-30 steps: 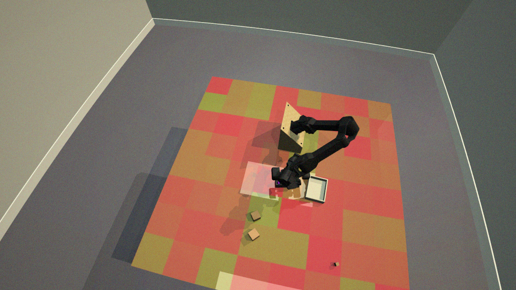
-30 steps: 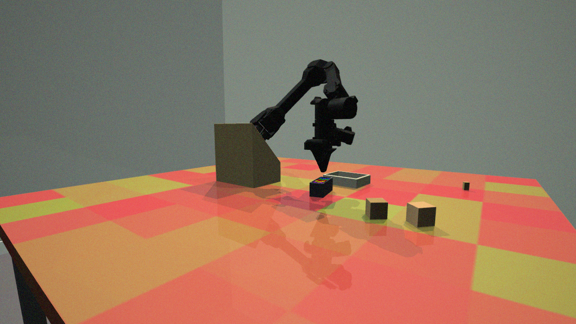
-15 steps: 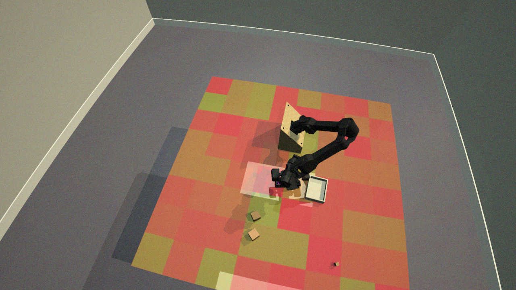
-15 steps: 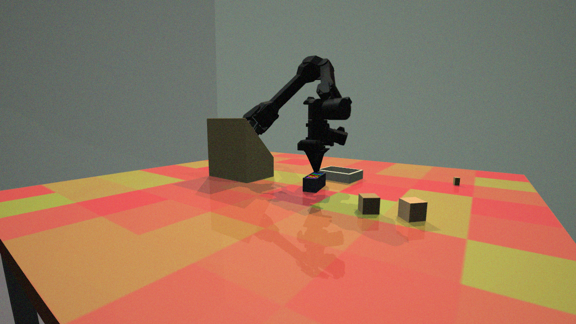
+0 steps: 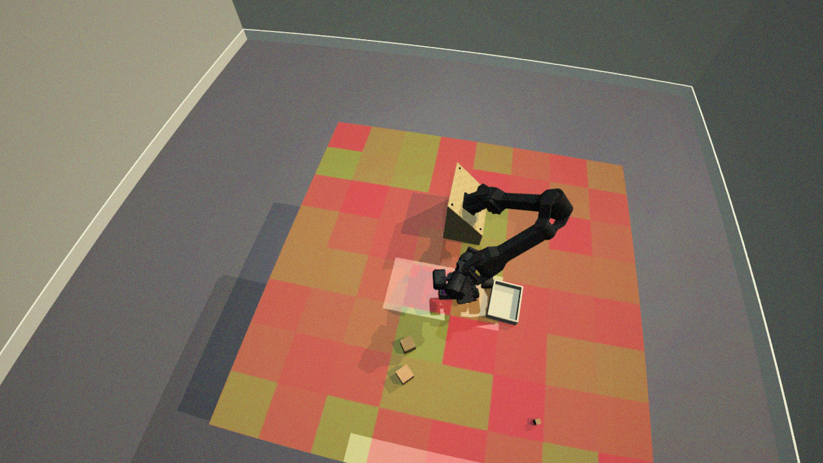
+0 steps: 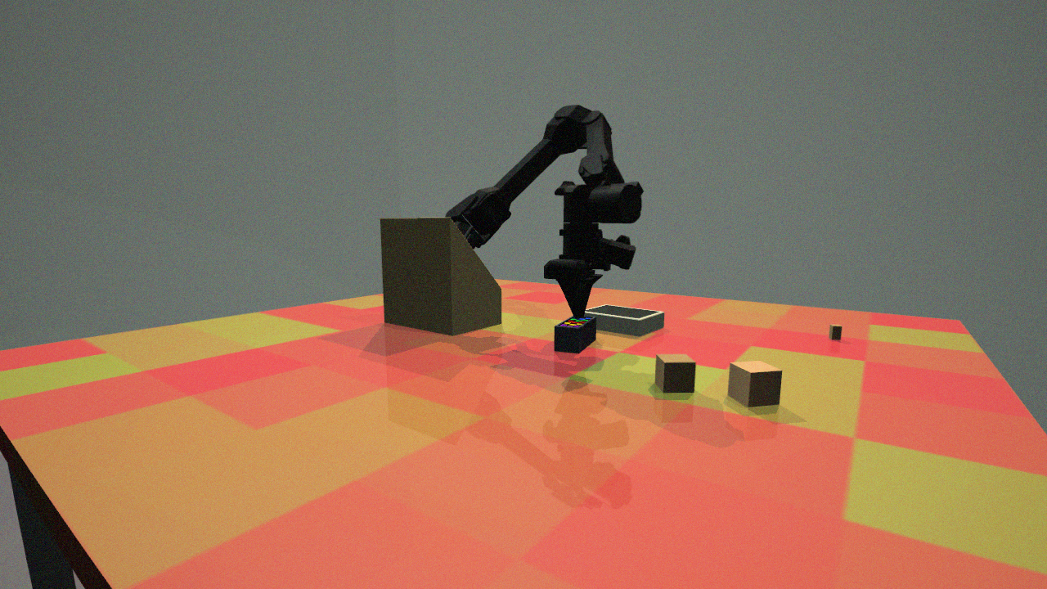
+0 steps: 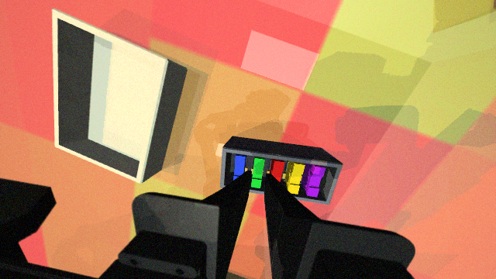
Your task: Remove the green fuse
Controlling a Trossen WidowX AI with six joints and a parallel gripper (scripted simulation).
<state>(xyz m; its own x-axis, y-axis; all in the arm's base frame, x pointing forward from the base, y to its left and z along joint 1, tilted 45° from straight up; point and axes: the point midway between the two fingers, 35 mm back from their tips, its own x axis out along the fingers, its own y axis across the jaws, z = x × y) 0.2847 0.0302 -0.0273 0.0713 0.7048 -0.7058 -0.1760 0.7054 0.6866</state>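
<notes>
My gripper tip is now 2 cm above the green fuse. Also, from my gripper tip: tray 16 cm to the left, 4 cm below, 1 cm ahead; then tiny cube 37 cm ahead, 27 cm to the left, 3 cm below.
</notes>
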